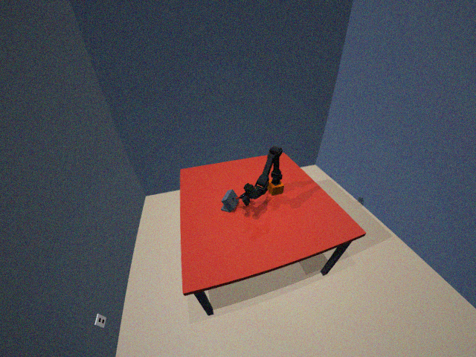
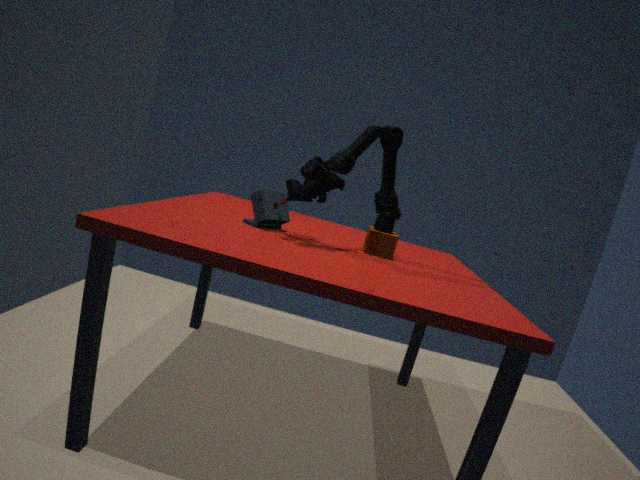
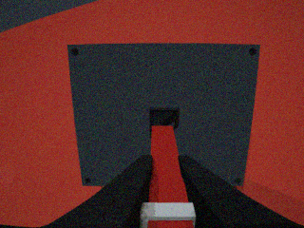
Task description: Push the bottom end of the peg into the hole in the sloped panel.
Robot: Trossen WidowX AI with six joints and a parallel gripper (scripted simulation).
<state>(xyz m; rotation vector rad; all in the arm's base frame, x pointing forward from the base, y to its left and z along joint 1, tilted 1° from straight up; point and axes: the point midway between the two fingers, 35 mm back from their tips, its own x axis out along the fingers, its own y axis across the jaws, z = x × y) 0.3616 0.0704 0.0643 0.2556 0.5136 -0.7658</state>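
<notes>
Now: the hole 40 mm ahead of my gripper tip, 40 mm to the right of it and 40 mm below it. Also, from my gripper tip: sloped panel (50 mm ahead, 60 mm to the right, 60 mm below); then red peg (10 mm behind, 10 mm to the left, 10 mm above).
</notes>
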